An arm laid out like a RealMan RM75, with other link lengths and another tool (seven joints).
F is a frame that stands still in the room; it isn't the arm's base.
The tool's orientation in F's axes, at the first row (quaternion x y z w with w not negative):
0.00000, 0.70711, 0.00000, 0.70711
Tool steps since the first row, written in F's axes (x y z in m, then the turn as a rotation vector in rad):
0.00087, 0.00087, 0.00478, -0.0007, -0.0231, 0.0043
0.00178, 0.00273, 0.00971, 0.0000, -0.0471, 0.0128
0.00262, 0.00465, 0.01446, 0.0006, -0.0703, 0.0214
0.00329, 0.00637, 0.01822, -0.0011, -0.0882, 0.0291
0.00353, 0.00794, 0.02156, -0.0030, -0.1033, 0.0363
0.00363, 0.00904, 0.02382, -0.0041, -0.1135, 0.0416
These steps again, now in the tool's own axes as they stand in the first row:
-0.00478, 0.00087, 0.00087, -0.0043, -0.0231, -0.0007
-0.00971, 0.00273, 0.00178, -0.0128, -0.0471, 0.0000
-0.01446, 0.00465, 0.00262, -0.0214, -0.0703, 0.0006
-0.01822, 0.00637, 0.00329, -0.0291, -0.0882, -0.0011
-0.02156, 0.00794, 0.00353, -0.0363, -0.1033, -0.0030
-0.02382, 0.00904, 0.00363, -0.0416, -0.1135, -0.0041

